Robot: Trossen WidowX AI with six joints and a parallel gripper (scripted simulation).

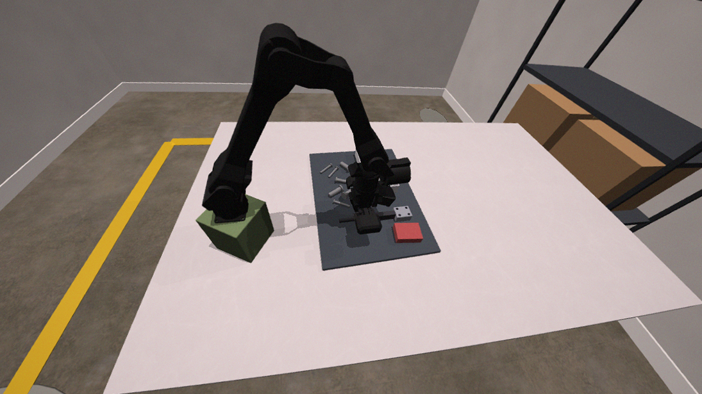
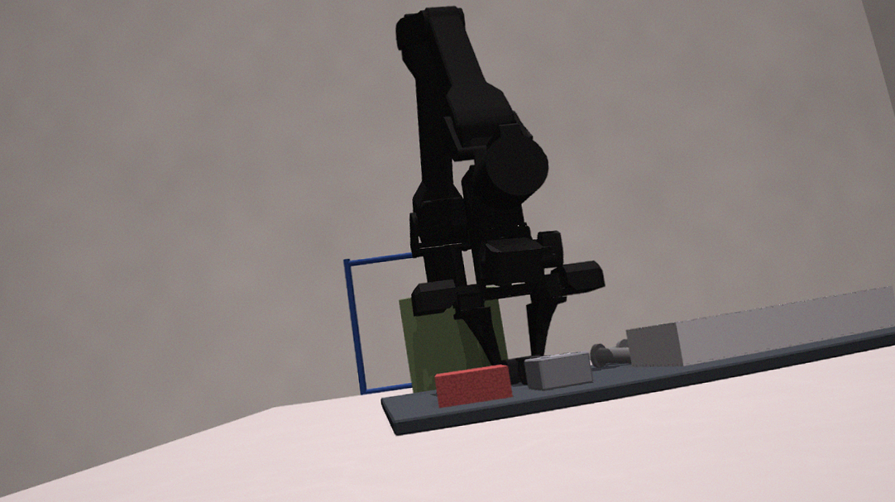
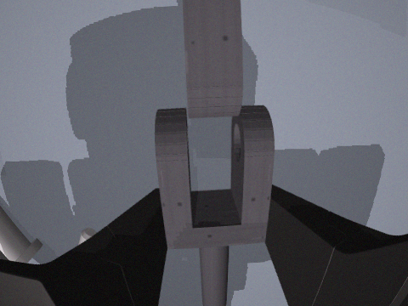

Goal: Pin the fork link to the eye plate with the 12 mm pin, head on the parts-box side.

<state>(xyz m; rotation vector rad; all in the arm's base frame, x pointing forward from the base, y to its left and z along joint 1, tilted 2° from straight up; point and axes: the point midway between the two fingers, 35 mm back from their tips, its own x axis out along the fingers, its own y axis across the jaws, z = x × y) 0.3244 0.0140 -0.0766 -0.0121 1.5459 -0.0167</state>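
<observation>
Now: the fork link 30 mm below my hand. From my hand the other things lie so: grey mount: 140 mm ahead, 20 mm below; then dark mat: 100 mm to the left, 50 mm below, 40 mm ahead; then eye plate: 60 mm ahead, 30 mm below.
</observation>
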